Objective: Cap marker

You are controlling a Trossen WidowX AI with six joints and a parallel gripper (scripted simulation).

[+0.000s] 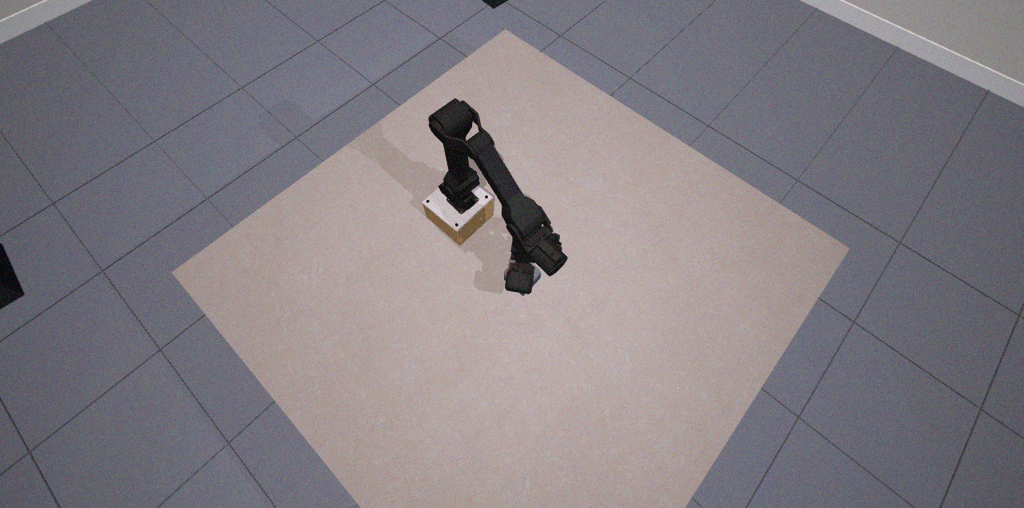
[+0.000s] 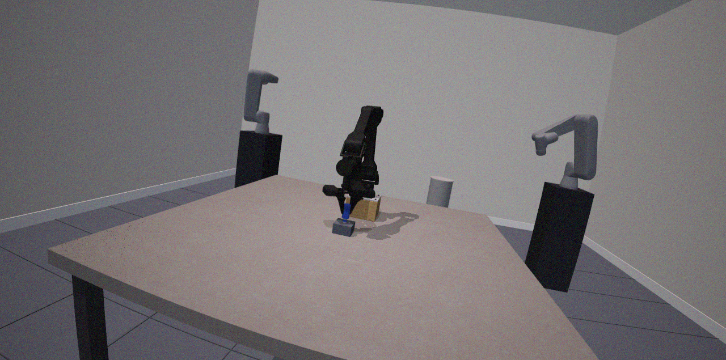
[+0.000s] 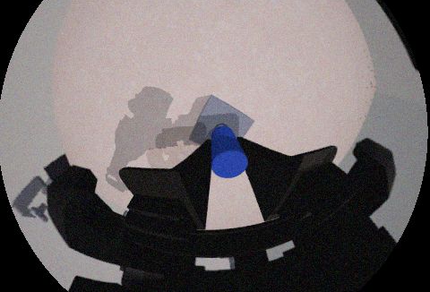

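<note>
Now: the blue cap 10 mm above my gripper tip. Also, from my gripper tip: holder block: 50 mm below.
</note>
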